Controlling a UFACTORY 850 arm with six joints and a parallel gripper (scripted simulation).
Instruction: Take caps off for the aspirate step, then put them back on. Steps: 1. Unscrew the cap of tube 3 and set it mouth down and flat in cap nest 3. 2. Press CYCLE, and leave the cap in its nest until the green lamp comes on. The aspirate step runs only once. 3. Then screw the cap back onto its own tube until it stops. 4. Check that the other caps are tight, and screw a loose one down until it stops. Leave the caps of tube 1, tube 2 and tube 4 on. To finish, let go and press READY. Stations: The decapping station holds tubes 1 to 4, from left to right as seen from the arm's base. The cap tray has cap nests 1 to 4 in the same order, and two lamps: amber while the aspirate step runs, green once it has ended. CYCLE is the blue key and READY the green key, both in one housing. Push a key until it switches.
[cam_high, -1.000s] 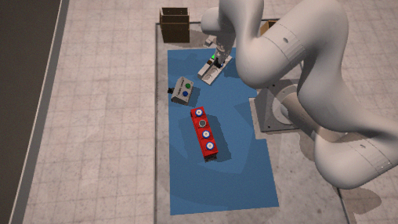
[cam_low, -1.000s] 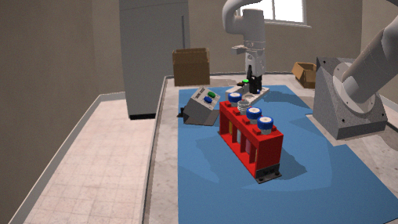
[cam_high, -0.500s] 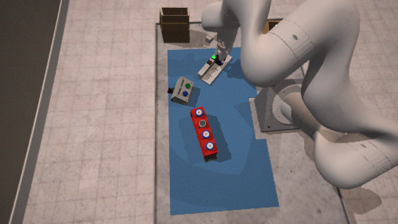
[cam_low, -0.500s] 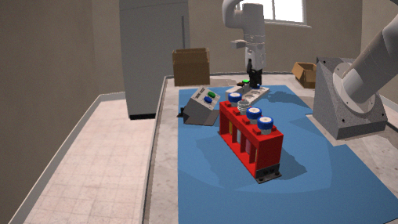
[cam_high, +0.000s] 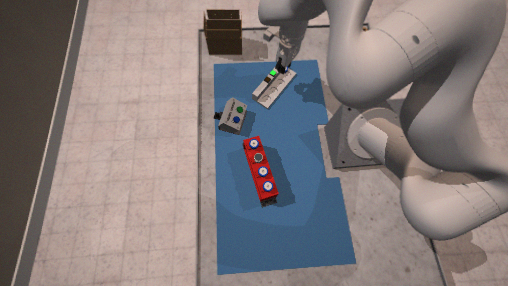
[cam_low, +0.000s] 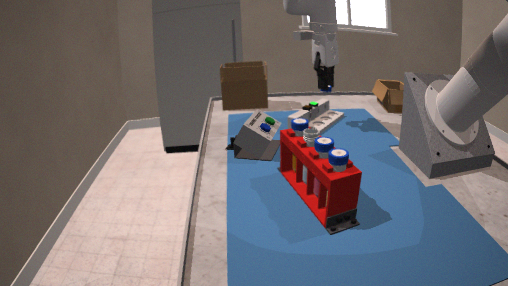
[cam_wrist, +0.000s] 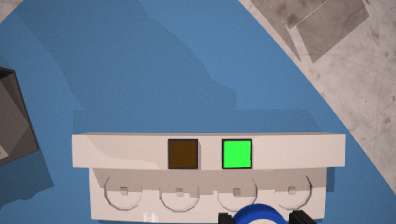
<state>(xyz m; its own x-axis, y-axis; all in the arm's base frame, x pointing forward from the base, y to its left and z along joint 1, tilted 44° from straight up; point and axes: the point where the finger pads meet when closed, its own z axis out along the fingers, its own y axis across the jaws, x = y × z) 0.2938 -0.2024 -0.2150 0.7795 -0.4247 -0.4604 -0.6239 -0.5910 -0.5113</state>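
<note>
The cap marked 4 lies 320 mm to the left of my hand, 130 mm ahead of it and 10 mm below it. From my hand the other things lie so: blue cap 20 mm below; then green key 180 mm ahead, 160 mm to the left, 60 mm below; then grey key housing 200 mm ahead, 180 mm to the left, 70 mm below.
</note>
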